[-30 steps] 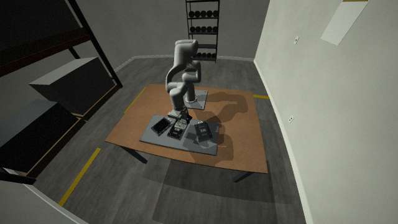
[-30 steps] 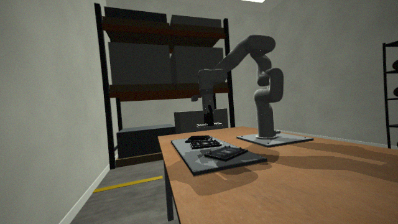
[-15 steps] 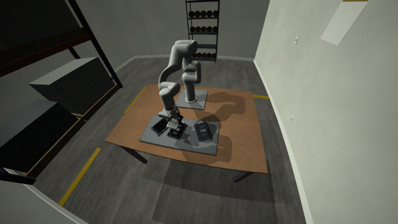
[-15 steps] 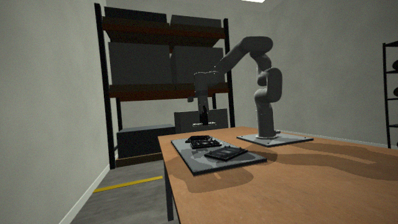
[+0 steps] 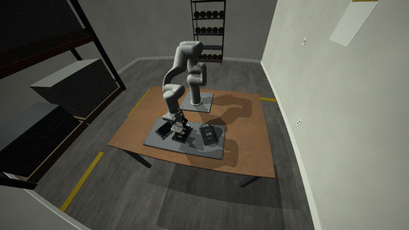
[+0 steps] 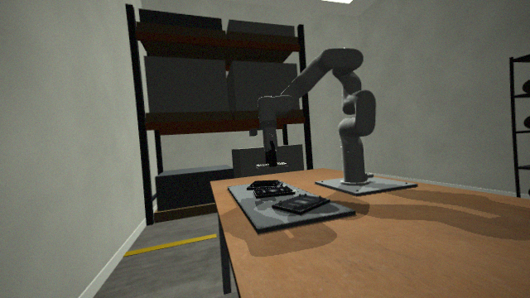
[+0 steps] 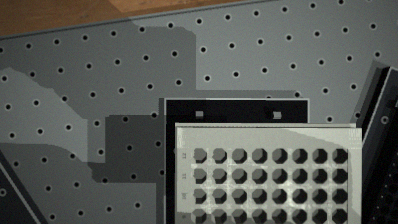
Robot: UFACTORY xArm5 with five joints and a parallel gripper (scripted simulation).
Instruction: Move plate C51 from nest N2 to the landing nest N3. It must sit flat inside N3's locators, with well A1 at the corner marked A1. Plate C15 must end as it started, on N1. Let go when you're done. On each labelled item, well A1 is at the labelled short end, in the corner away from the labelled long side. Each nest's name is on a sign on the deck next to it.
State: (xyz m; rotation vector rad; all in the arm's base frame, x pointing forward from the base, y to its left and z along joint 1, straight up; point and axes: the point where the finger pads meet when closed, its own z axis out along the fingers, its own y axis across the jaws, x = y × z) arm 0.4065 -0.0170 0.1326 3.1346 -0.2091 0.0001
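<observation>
My hand is 130 mm above the black nest. Round my hand: black well plate C15: 160 mm to the right, 110 mm below, 10 mm behind; then nest N2: 220 mm to the left, 130 mm below, 30 mm behind; then white well plate C51: 10 mm below.
</observation>
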